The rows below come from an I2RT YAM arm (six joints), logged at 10 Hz.
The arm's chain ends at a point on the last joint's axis. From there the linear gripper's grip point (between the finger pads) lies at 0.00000 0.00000 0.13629 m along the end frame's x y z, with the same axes.
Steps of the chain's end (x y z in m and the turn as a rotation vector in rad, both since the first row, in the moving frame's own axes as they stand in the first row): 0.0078, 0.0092, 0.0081, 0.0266, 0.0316, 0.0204; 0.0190, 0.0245, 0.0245, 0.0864, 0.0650, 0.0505; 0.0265, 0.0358, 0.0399, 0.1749, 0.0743, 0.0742; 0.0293, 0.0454, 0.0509, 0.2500, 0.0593, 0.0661; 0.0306, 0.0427, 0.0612, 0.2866, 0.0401, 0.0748; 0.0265, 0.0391, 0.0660, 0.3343, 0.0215, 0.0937; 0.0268, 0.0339, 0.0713, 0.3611, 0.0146, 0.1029; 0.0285, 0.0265, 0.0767, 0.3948, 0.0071, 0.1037; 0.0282, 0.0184, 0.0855, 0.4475, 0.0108, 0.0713
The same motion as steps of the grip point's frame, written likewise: 0.0121, 0.0056, 0.0080, 0.0266, 0.0316, 0.0204; 0.0281, 0.0130, 0.0237, 0.0864, 0.0650, 0.0505; 0.0374, 0.0125, 0.0374, 0.1749, 0.0743, 0.0742; 0.0384, 0.0120, 0.0464, 0.2500, 0.0593, 0.0661; 0.0374, 0.0044, 0.0555, 0.2866, 0.0401, 0.0748; 0.0315, -0.0054, 0.0584, 0.3343, 0.0215, 0.0937; 0.0312, -0.0141, 0.0625, 0.3611, 0.0146, 0.1029; 0.0322, -0.0258, 0.0662, 0.3948, 0.0071, 0.1037; 0.0318, -0.0405, 0.0721, 0.4475, 0.0108, 0.0713
